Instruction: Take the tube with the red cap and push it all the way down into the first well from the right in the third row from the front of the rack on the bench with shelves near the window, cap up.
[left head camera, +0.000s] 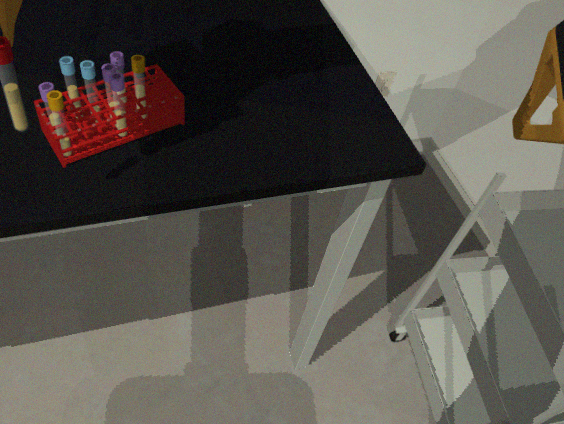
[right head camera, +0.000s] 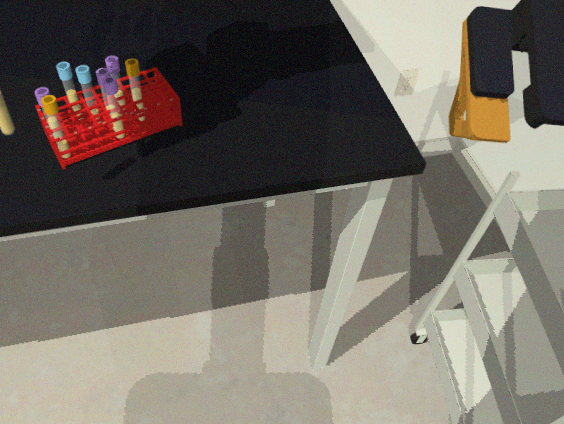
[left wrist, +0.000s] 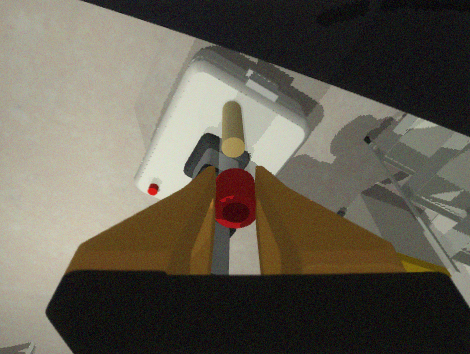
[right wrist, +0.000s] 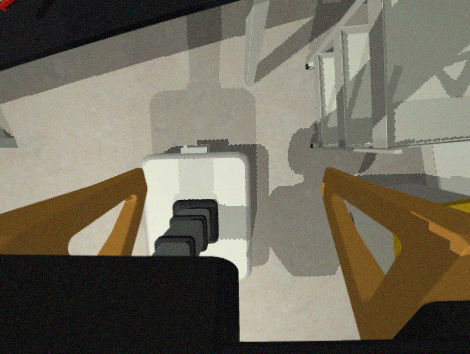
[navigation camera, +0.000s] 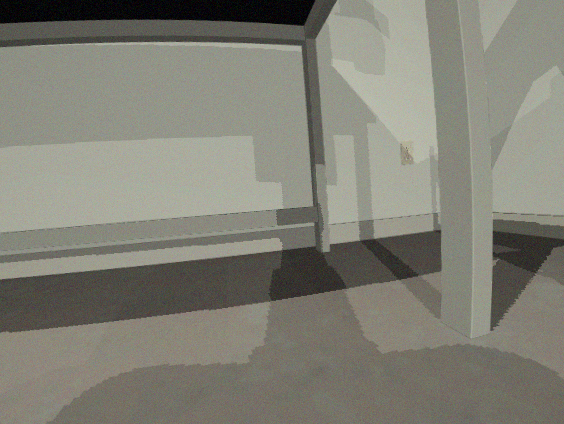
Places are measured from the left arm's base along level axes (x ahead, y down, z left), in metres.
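Pixels of known places: left gripper, between the fingertips: (left wrist: 235, 178); right gripper, between the fingertips: (right head camera: 521, 131) (right wrist: 234, 177).
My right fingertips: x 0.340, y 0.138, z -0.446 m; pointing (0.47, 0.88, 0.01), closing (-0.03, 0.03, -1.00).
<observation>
Ahead of a thing's pixels: the offset from my right fingertips to its middle. "spot": to the spot under its first point. Level surfaces: height alone.
The red-capped tube {dx +0.194, dy +0.141, dz +0.445 m} (left head camera: 15, 102) (left wrist: 234, 195) is at the left edge of the left head camera view, cap up and slightly tilted; its pale lower end also shows in the right head camera view (right head camera: 5, 116). My left gripper (left wrist: 235, 178) is shut on its cap. The red rack {spot: dx +0.406, dy +0.344, dz +0.299 m} (left head camera: 172, 110) (right head camera: 170, 110) stands on the black bench {dy +0.358 m} (left head camera: 280, 125) (right head camera: 280, 130), to the right of the held tube in the picture, and holds several tubes with purple, light blue and yellow caps. My right gripper (right wrist: 234, 177) is open, with no object between its fingers, and away from the rack.
The bench's front edge and right corner show in both head views. A grey bench leg (left head camera: 340, 270) (right head camera: 350, 270) (navigation camera: 462, 200) stands below. A grey wheeled step frame (left head camera: 450, 250) (right head camera: 467, 250) (right wrist: 345, 85) is to the right. My white base (left wrist: 170, 130) (right wrist: 235, 175) is on the floor.
</observation>
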